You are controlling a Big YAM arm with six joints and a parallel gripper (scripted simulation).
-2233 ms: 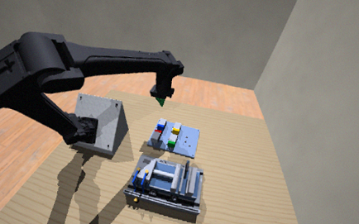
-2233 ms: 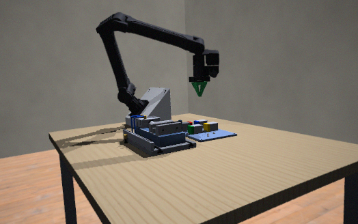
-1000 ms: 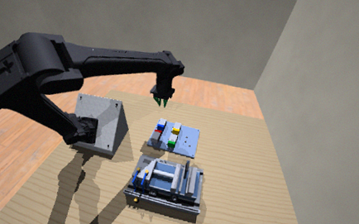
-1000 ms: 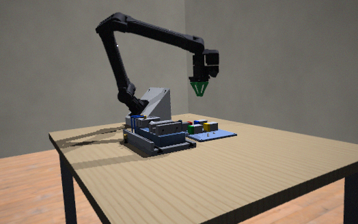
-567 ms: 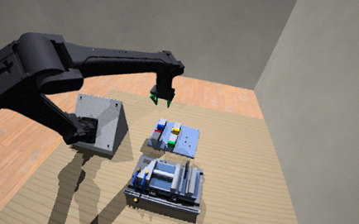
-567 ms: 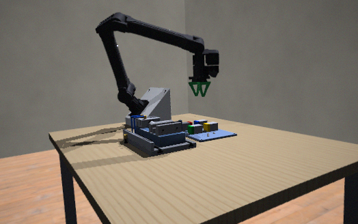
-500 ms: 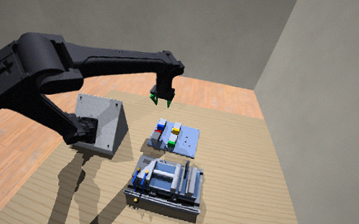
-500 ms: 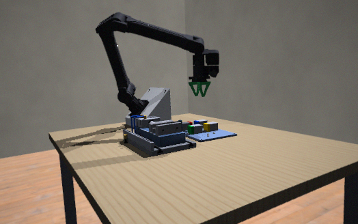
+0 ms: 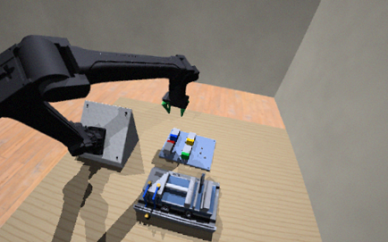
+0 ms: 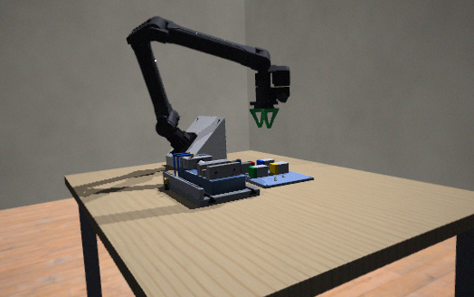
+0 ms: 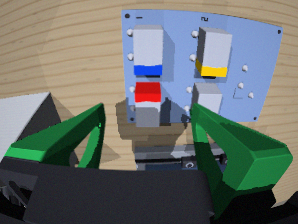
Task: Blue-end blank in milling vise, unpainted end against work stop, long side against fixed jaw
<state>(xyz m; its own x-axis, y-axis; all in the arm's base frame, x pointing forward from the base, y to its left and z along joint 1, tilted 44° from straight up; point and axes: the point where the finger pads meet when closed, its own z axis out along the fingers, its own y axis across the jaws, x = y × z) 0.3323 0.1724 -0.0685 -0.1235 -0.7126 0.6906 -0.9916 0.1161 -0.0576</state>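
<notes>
Now: hand 15 cm above the blue-ended blank. Round my hand: green-ended blank (8 cm ahead, 10 cm to the right, 15 cm below); yellow-ended blank (9 cm ahead, 1 cm to the right, 15 cm below); red-ended blank (1 cm behind, 9 cm to the right, 15 cm below).
</notes>
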